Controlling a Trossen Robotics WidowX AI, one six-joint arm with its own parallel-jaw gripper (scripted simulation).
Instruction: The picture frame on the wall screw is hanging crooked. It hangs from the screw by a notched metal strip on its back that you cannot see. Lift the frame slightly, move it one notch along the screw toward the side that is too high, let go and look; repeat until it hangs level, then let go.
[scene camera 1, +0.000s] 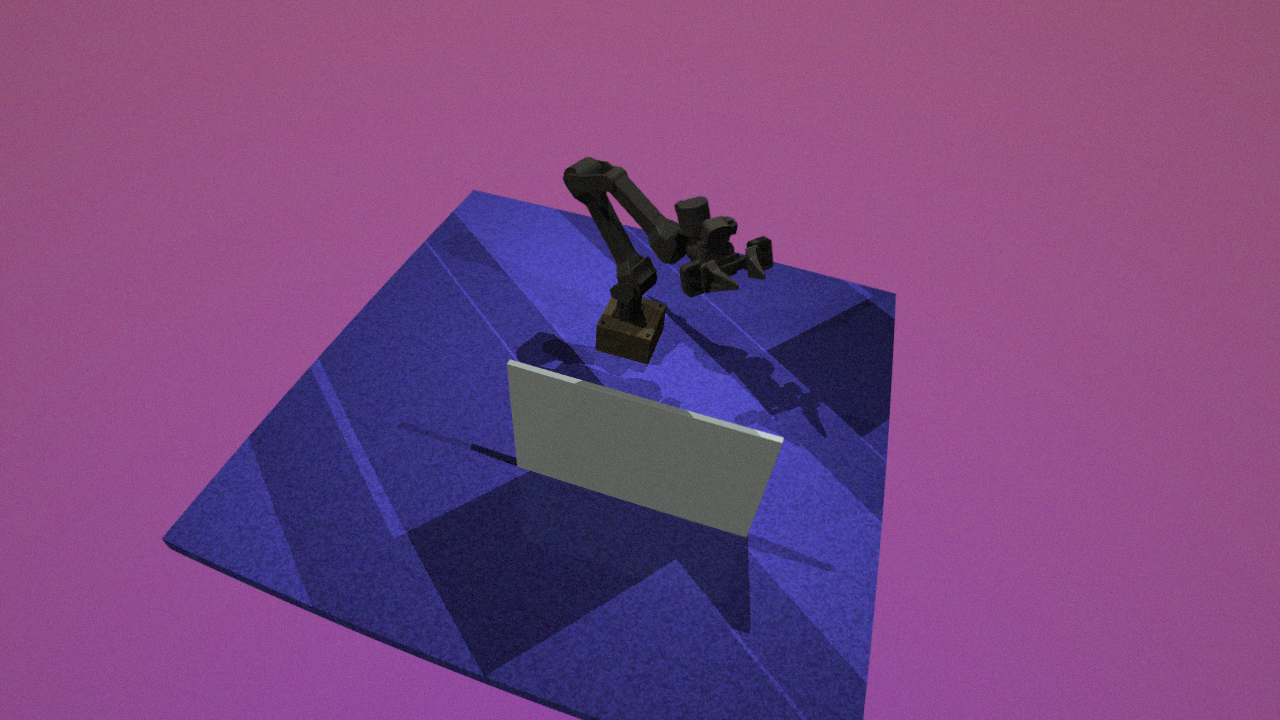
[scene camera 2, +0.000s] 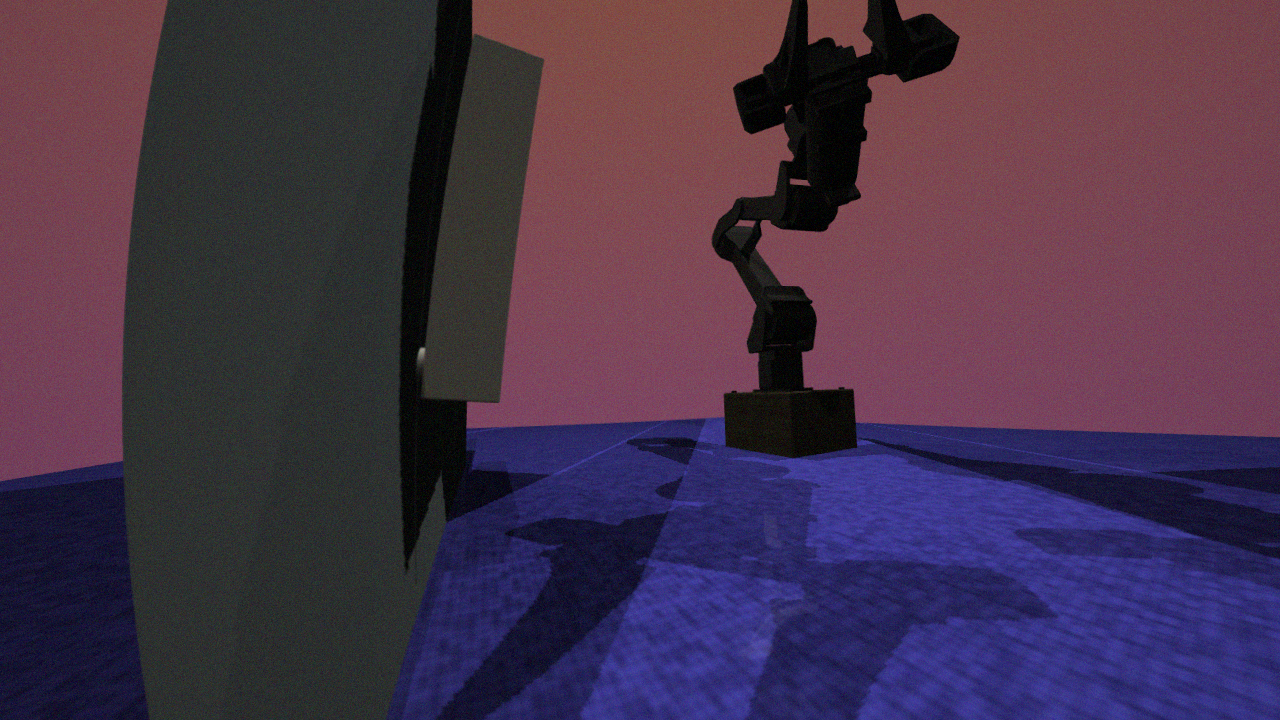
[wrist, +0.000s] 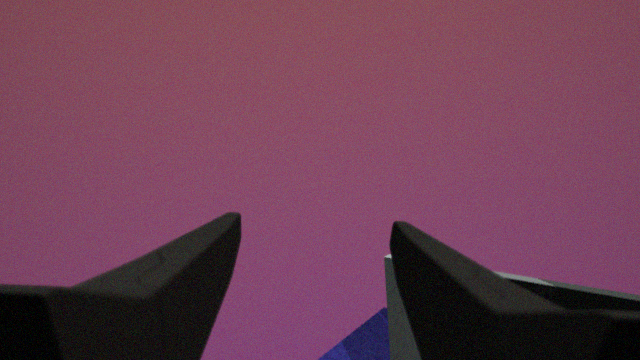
I see my gripper (scene camera 1: 751, 281), a picture frame (scene camera 2: 463, 359) and a wall (scene camera 2: 286, 488).
My gripper is seen too in the wrist view (wrist: 316, 229). The wall also shows in scene camera 1 (scene camera 1: 685, 464). Scene camera 1 does not show the picture frame, which is hidden by the wall. The wrist view misses the picture frame: it is out of frame.
